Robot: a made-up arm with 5 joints.
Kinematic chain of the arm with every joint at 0, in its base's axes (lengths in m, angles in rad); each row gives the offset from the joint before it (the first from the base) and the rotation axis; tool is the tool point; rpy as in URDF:
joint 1: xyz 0.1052 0 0.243 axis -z
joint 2: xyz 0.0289 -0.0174 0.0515 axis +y
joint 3: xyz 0.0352 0 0.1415 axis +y
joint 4: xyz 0.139 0 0.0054 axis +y
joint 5: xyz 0.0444 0.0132 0 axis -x
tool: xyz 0 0 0 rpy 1.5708 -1.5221 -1.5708
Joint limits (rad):
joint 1: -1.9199..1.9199
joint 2: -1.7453..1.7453
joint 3: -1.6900..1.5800
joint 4: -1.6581..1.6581
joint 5: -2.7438..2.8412
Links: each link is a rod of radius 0.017 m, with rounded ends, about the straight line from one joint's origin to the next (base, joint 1, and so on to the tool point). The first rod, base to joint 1, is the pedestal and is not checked.
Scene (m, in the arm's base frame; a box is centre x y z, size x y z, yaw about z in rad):
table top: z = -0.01
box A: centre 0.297 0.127 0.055 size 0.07 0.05 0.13 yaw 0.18
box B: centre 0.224 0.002 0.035 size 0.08 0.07 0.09 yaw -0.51
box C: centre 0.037 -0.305 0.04 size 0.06 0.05 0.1 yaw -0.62
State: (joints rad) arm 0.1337 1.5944 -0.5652 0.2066 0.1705
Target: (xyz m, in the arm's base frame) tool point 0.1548 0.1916 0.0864
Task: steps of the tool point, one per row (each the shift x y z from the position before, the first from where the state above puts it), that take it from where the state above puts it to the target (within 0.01 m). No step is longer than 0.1 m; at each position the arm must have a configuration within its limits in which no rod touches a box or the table.
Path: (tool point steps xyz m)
1: 0.0236 0.0721 0.0445
2: -0.0061 0.0780 0.0470
3: -0.0354 0.0710 0.0475
4: -0.0611 0.0311 -0.0582
5: -0.0675 0.0030 -0.0510
6: -0.0614 -0.0247 -0.0411

